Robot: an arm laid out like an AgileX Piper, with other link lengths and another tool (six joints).
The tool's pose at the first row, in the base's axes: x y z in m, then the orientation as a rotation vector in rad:
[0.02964 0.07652 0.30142 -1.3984 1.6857 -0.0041]
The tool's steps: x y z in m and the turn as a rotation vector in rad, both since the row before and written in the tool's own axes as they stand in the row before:
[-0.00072 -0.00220 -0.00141 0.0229 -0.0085 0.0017]
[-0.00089 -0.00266 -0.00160 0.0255 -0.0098 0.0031]
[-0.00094 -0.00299 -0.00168 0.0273 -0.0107 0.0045]
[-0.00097 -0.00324 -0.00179 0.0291 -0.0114 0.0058]
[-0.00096 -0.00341 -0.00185 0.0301 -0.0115 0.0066]
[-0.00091 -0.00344 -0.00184 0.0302 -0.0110 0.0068]
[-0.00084 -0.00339 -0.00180 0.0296 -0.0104 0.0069]
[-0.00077 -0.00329 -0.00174 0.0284 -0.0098 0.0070]
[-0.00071 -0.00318 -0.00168 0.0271 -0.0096 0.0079]
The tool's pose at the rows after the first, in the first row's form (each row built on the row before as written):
[0.03041 0.07557 0.30384 -1.3782 1.6749 -0.0164]
[0.03134 0.07445 0.30672 -1.3546 1.6633 -0.0291]
[0.03238 0.07316 0.30987 -1.3284 1.6514 -0.0417]
[0.03344 0.07168 0.31324 -1.2997 1.6392 -0.0544]
[0.03447 0.07003 0.31673 -1.2696 1.6270 -0.0672]
[0.03542 0.06826 0.32020 -1.2394 1.6151 -0.0802]
[0.03626 0.06642 0.32357 -1.2097 1.6037 -0.0929]
[0.03698 0.06454 0.32679 -1.1810 1.5930 -0.1048]
[0.03758 0.06265 0.32987 -1.1526 1.5831 -0.1151]

